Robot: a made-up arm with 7 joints. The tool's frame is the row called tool.
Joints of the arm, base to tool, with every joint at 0 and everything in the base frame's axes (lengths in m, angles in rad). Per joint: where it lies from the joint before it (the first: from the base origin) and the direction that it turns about. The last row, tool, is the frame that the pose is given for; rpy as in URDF.
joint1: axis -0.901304 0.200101 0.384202 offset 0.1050 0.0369 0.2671
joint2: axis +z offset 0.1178 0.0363 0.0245
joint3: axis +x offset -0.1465 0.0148 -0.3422
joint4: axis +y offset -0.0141 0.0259 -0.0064
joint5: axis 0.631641 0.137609 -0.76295 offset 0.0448 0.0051 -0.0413
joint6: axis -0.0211 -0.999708 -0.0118 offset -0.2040 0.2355 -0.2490
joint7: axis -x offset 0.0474 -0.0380 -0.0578
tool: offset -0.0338 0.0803 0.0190 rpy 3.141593 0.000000 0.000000
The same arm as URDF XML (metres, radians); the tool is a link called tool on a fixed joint. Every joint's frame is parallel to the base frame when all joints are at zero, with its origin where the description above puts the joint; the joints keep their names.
<robot name="arm">
<joint name="joint1" type="continuous"><parent link="base_link"/><child link="link1"/><origin xyz="0.105 0.0369 0.2671"/><axis xyz="-0.901304 0.200101 0.384202"/></joint>
<joint name="joint2" type="continuous"><parent link="link1"/><child link="link2"/><origin xyz="0.1178 0.0363 0.0245"/><axis xyz="0 0 1"/></joint>
<joint name="joint3" type="continuous"><parent link="link2"/><child link="link3"/><origin xyz="-0.1465 0.0148 -0.3422"/><axis xyz="1 0 0"/></joint>
<joint name="joint4" type="continuous"><parent link="link3"/><child link="link4"/><origin xyz="-0.0141 0.0259 -0.0064"/><axis xyz="0 1 0"/></joint>
<joint name="joint5" type="continuous"><parent link="link4"/><child link="link5"/><origin xyz="0.0448 0.0051 -0.0413"/><axis xyz="0.631593 0.137599 -0.762992"/></joint>
<joint name="joint6" type="continuous"><parent link="link5"/><child link="link6"/><origin xyz="-0.204 0.2355 -0.249"/><axis xyz="-0.0211 -0.999708 -0.0118"/></joint>
<joint name="joint7" type="continuous"><parent link="link6"/><child link="link7"/><origin xyz="0.0474 -0.038 -0.0578"/><axis xyz="-1 0 0"/></joint>
<joint name="tool_fixed" type="fixed"><parent link="link7"/><child link="tool"/><origin xyz="-0.0338 0.0803 0.019" rpy="-3.1416 0 0"/></joint>
<link name="base_link"/>
<link name="link1"/>
<link name="link2"/>
<link name="link3"/>
<link name="link4"/>
<link name="link5"/>
<link name="link6"/>
<link name="link7"/>
<link name="tool"/>
</robot>

